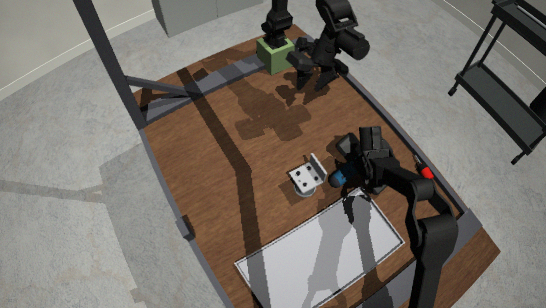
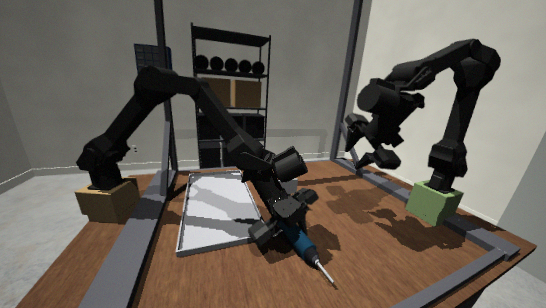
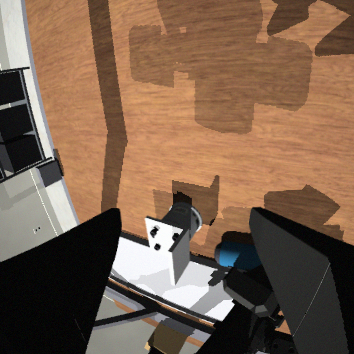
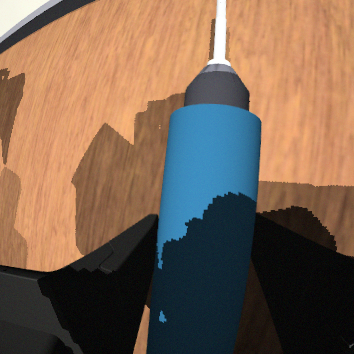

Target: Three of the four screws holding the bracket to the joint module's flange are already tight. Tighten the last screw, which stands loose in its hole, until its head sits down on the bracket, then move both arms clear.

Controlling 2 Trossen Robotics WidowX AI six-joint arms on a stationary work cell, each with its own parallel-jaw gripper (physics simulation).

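Places are measured from the left arm's base along level axes (x down, y left, z ahead), in centimetres.
Pixels of known places: left gripper, between the fingertips: (image 1: pixel 307 90) (image 2: pixel 351 159) (image 3: pixel 185 216); right gripper, between the fingertips: (image 2: pixel 299 241) (image 4: pixel 201 221); left arm's base, origin of its link: (image 1: pixel 275 42) (image 2: pixel 438 187); right arm's base, origin of its link: (image 2: pixel 107 184) (image 3: pixel 158 352).
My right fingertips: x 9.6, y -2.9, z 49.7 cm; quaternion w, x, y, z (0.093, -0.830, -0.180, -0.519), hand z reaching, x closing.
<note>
Ahead of a thing's pixels: the offset from my right fingertips to its top centre. "spot": to the spot under its first point.
The white angled bracket (image 1: pixel 307 176) (image 3: pixel 166 235) sits on the round joint module @(dx -5.3, dy -17.8, dz -2.5 cm) (image 1: pixel 306 192) (image 3: pixel 182 215). Dark screw heads show on the bracket; which one is loose I cannot tell. The blue electric screwdriver @(spot: dx -3.0, dy -9.0, dz +1.7 cm) (image 1: pixel 340 176) (image 2: pixel 303 245) (image 3: pixel 237 255) (image 4: pixel 215 155) lies tilted in my right gripper (image 1: pixel 357 167) (image 2: pixel 286 227) (image 4: pixel 201 221), which is shut on its body, a finger against each side. Its white bit points away from the bracket, low over the table. My left gripper (image 1: pixel 310 86) (image 2: pixel 354 157) (image 3: pixel 185 216) is open and empty, high above the table near the left arm's base.
The white tray @(dx -0.5, dy -25.4, dz +17.5 cm) (image 1: pixel 285 260) (image 2: pixel 200 232) lies beside the joint module. A small red-handled tool @(dx -2.3, dy +17.4, dz +14.3 cm) (image 1: pixel 426 172) lies by the table's edge beam, near the right arm. A green base block @(dx -9.6, dy +2.9, dz -49.7 cm) (image 1: pixel 275 57) (image 2: pixel 434 202) carries the left arm; an orange-brown block @(spot: dx -4.5, dy -21.0, dz +47.0 cm) (image 2: pixel 107 205) carries the right.
</note>
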